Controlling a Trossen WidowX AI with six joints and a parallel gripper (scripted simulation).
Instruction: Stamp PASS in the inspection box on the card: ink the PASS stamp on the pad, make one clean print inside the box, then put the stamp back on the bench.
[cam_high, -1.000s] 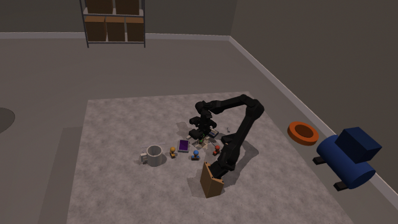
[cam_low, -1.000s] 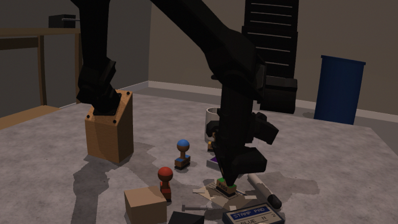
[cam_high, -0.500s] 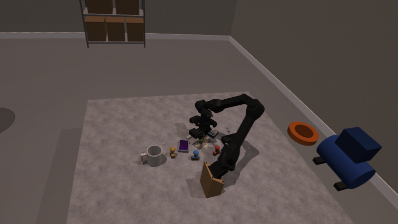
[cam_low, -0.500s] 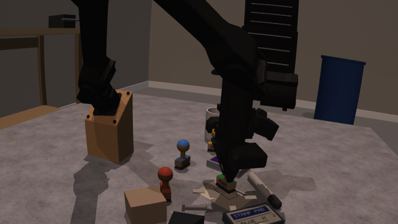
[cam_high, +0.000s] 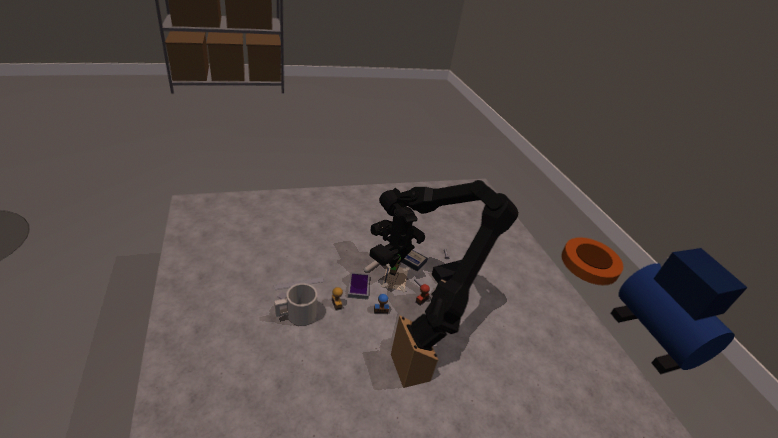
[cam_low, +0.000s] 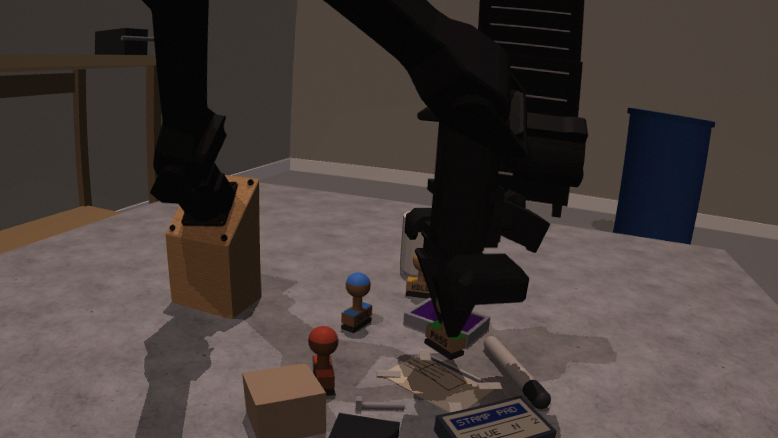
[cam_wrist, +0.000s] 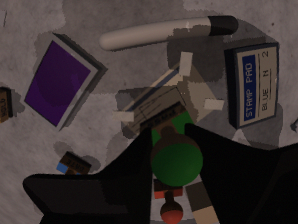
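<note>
Right now my gripper tip is 1 cm to the left of the beige inspection card and 6 cm above it. Also, from my gripper tip: green-knobbed pass stamp: right at my gripper tip; then marker: 8 cm ahead, 5 cm below; then stamp pad tin: 5 cm ahead, 10 cm to the right, 4 cm below.
</note>
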